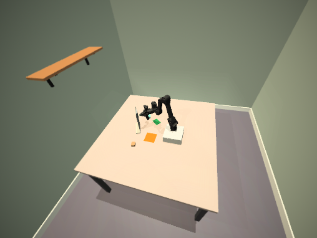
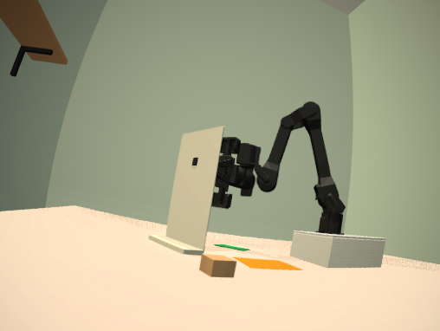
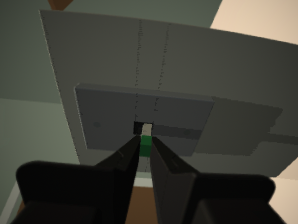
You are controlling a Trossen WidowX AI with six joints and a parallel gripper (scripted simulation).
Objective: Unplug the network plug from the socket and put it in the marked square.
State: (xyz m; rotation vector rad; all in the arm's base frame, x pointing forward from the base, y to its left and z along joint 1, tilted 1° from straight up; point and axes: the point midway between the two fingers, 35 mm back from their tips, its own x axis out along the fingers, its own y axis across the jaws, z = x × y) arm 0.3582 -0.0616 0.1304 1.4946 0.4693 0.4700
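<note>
The orange square lies 13 cm behind my gripper tip, 14 cm to the left of it and 20 cm below it. Also, from my gripper tip: beige panel: 3 cm ahead, 1 cm to the left, 8 cm below; network plug: 1 cm ahead; cyan piece: 4 cm behind, 19 cm to the right, 19 cm below.
</note>
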